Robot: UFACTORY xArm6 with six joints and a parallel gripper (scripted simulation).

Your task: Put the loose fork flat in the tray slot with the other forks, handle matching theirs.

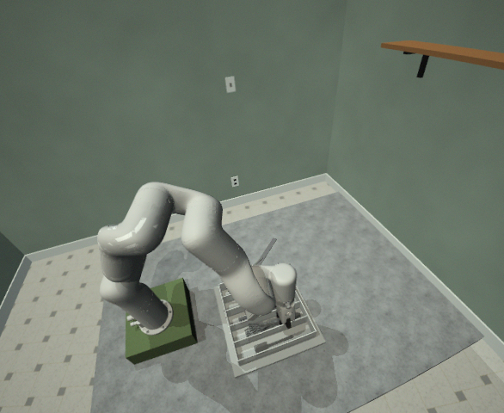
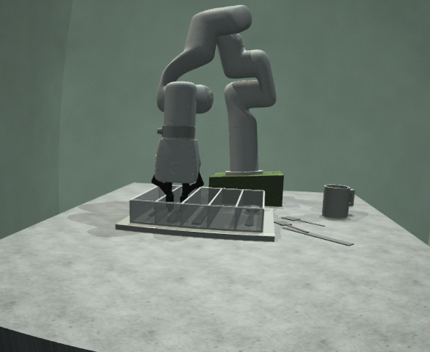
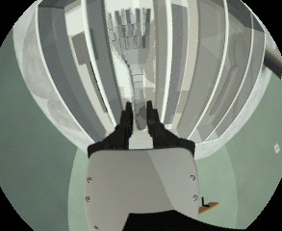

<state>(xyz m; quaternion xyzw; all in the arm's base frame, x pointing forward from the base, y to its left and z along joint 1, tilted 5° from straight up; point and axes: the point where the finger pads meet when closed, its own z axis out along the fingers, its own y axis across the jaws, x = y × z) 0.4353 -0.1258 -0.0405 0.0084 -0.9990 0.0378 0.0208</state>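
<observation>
The cutlery tray lies 50 mm behind my hand and 60 mm to the left of it.
</observation>
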